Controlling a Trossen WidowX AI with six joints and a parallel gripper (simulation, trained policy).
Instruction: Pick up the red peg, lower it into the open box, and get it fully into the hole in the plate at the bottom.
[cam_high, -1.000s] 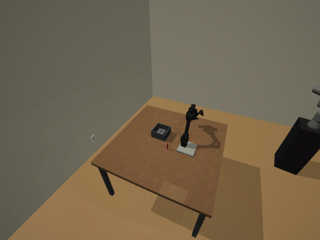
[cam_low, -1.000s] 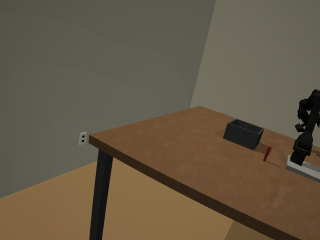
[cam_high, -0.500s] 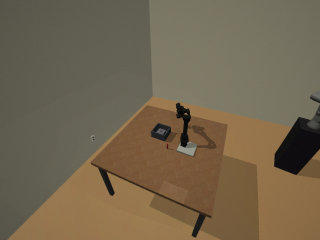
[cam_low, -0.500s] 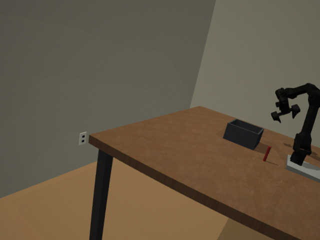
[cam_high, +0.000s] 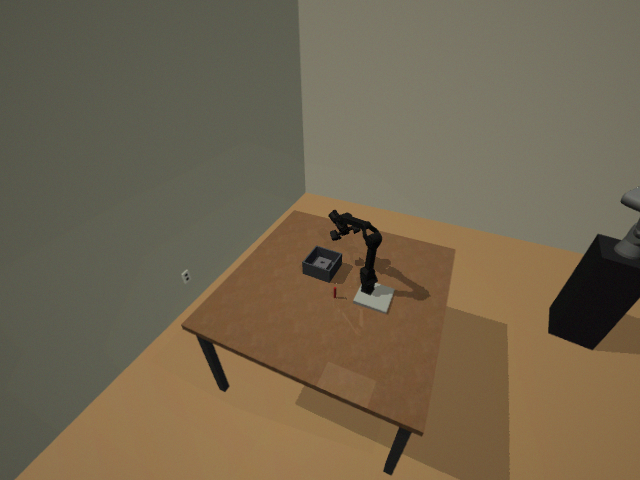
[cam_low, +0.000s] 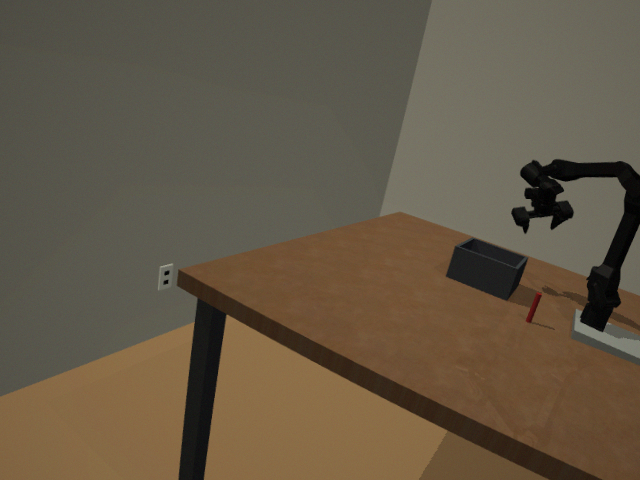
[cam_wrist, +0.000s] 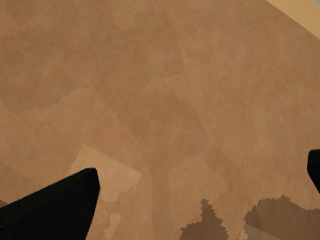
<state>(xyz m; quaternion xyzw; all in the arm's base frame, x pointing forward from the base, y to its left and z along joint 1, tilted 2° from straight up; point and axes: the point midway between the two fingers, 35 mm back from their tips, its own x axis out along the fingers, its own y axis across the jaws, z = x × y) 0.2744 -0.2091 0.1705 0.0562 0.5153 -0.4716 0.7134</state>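
The red peg lies 13 cm behind my gripper tip, 37 cm to the left of it and 13 cm below it. Round my gripper tip: plate (7 cm ahead, 20 cm to the left, 12 cm below); dark grey box (7 cm ahead, 20 cm to the left, 14 cm below).
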